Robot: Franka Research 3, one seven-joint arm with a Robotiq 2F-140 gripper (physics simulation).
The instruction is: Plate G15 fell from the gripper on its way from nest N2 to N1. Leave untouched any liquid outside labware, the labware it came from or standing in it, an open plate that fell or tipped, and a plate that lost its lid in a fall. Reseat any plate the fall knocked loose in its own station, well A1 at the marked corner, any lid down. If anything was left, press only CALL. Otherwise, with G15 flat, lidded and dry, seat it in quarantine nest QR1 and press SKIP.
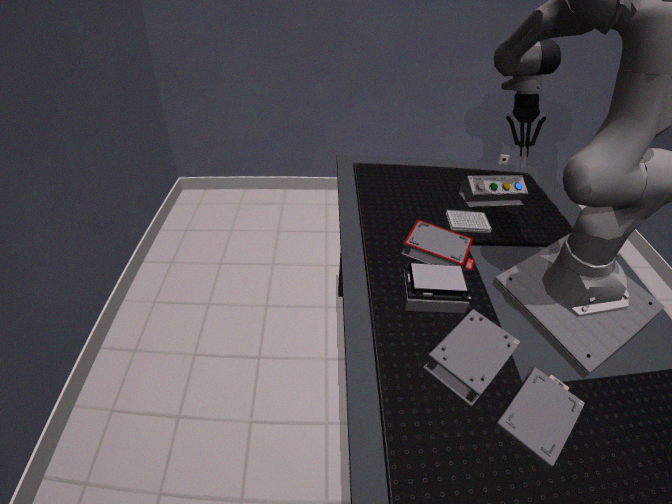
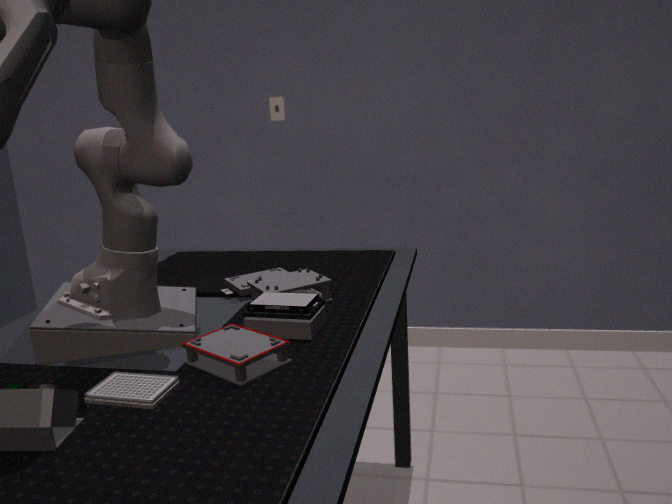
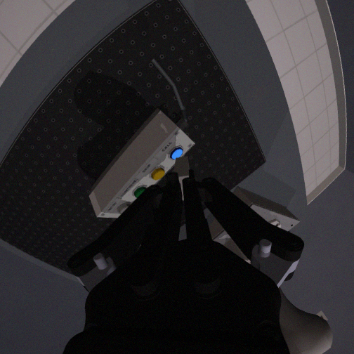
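Note:
My gripper (image 1: 523,152) (image 3: 182,165) is shut and empty, pointing down above the button box (image 1: 496,178) (image 2: 24,412) (image 3: 132,157). The fingertips are clear of the blue CALL button (image 1: 518,186) (image 3: 176,153), which glows bright. The yellow SKIP button (image 1: 506,186) (image 3: 158,174) is beside it. A white well plate (image 1: 468,221) (image 2: 132,386) lies flat on the mat between the box and the red-edged nest (image 1: 438,242) (image 2: 236,343); its wells show, and I cannot tell whether a clear lid covers them. The red-edged nest bears no plate. No liquid can be made out.
A station (image 1: 436,303) (image 2: 277,326) with a white-topped black unit (image 1: 438,276) (image 2: 286,299) stands beyond the red-edged nest. Two grey nests (image 1: 473,352) (image 1: 542,415) stand farther along the mat, without plates. The robot base plate (image 1: 526,303) (image 2: 113,336) is beside them.

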